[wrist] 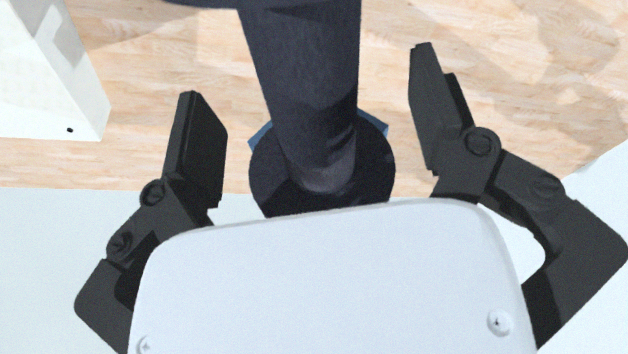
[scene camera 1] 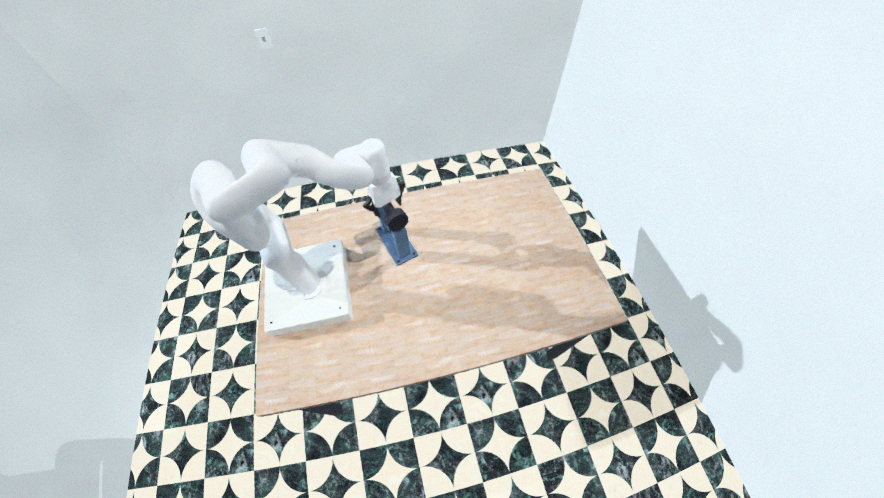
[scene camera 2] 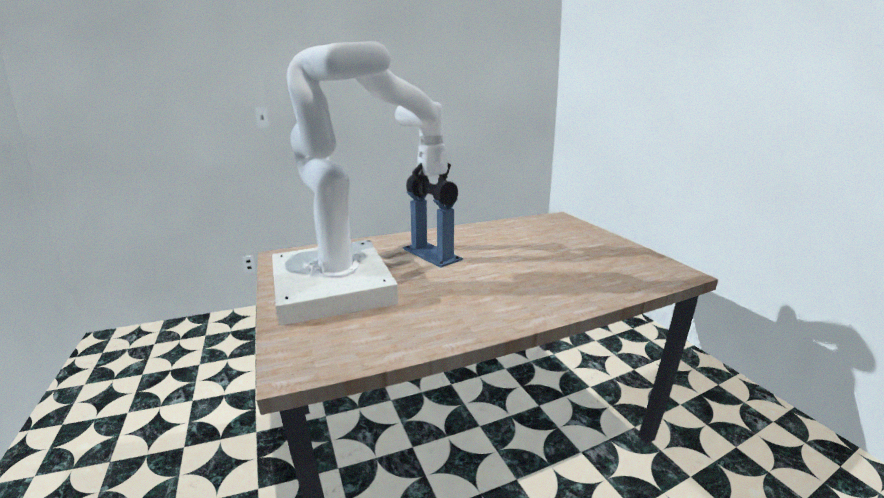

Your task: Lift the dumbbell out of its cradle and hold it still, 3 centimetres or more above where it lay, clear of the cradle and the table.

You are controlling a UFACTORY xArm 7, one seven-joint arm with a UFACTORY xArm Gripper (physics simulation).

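Frame: origin at the arm's base, x ahead, y right, z down, level; centimetres.
Where they show: gripper, between the fingertips: (wrist: 306,91) (scene camera 1: 388,209) (scene camera 2: 432,192); arm's base, origin of its link: (scene camera 1: 309,283) (scene camera 2: 337,267).
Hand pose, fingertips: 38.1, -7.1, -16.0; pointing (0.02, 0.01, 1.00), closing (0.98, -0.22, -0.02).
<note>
Things, the pixels of their top centre, and the offset from my fingertips, as dx, dy, dz. Level surfaces: height alone.
- black dumbbell, centre of its top: (wrist: 319,178) (scene camera 2: 431,177) (scene camera 1: 385,198) +0.1, -1.2, -4.8
- blue cradle, centre of its top: (wrist: 307,53) (scene camera 2: 431,194) (scene camera 1: 388,208) +0.1, -1.2, +0.9
- wooden table, height of its surface: dz +23.1
The black dumbbell (scene camera 1: 397,219) (scene camera 2: 448,193) (wrist: 320,115) lies level across the tops of the two posts of the blue cradle (scene camera 1: 399,246) (scene camera 2: 445,235) (wrist: 374,121), which stands on the wooden table (scene camera 1: 494,259) (scene camera 2: 525,247) (wrist: 140,165). My gripper (scene camera 1: 386,206) (scene camera 2: 432,185) (wrist: 306,91) is open and points down over the dumbbell. In the wrist view its fingers stand on either side of the handle, with a gap on each side. The near end weight is partly hidden by the gripper's white housing there. The cradle is mostly hidden under the dumbbell in the wrist view.
The white base block (scene camera 1: 309,318) (scene camera 2: 340,303) (wrist: 40,100) of the arm stands on the table to the left of the cradle. The grey wall (scene camera 1: 433,74) (scene camera 2: 482,74) rises behind the table.
</note>
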